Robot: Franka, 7 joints.
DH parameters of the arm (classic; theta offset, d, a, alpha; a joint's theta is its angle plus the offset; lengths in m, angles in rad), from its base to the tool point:
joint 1: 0 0.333 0 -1.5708
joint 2: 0 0 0 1.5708
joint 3: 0 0.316 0.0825 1.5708
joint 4: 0 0 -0.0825 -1.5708
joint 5: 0 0.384 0 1.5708
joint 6: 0 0 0.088 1.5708
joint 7: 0 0.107 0 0
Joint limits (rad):
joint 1: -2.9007..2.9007
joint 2: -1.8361..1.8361
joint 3: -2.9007..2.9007
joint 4: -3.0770..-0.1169
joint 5: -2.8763..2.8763
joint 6: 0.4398..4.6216
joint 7: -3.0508..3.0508
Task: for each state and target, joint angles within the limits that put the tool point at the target. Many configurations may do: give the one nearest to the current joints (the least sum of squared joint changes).
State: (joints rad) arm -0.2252 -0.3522 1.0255 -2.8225 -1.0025 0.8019 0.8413
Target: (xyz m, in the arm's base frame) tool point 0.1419 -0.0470 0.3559
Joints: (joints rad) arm -0.3836 -0.4379 0.8694 -3.0770 -0.8739 0.7007 0.8413
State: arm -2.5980 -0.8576 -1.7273 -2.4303 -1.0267 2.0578 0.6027
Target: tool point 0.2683 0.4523 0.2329
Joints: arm -2.9007 -0.4674 -2.2320 -2.1615 -1.0826 1.8954 0.6027
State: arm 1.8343 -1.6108 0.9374 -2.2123 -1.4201 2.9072 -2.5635
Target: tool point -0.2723 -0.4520 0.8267
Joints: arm 1.8951 -1.4396 0.6586 -1.5824 -1.3391 2.8002 -2.5635
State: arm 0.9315 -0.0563 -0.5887 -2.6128 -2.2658 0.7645 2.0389
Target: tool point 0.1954 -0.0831 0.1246
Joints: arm 0.6749 0.6564 -0.3082 -3.0770 -2.0600 1.2199 2.0389
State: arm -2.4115 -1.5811 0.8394 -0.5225 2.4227 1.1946 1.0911
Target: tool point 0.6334 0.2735 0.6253
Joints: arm -2.4608 -1.2301 0.7507 -0.6453 2.3376 0.8256 1.0911
